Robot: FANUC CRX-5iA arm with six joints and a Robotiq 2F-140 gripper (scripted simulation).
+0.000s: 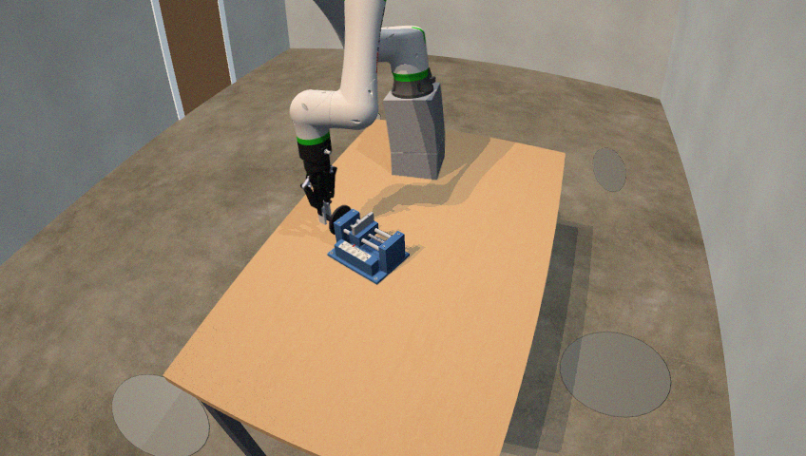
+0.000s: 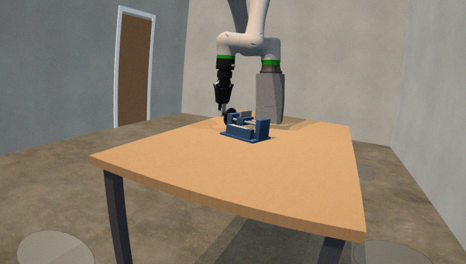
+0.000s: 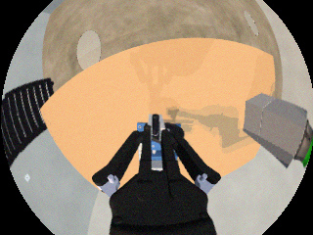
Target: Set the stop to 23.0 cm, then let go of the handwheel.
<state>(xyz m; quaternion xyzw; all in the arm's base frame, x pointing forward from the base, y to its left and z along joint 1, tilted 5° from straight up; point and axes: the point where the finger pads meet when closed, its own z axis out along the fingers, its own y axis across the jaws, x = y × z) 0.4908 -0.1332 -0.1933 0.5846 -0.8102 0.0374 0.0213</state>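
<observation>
The grey stop plate lies 2 cm ahead of my hand, 13 cm to the left of it and 2 cm below it. Round my hand: black handwheel (2 cm to the left, 2 cm below).
</observation>
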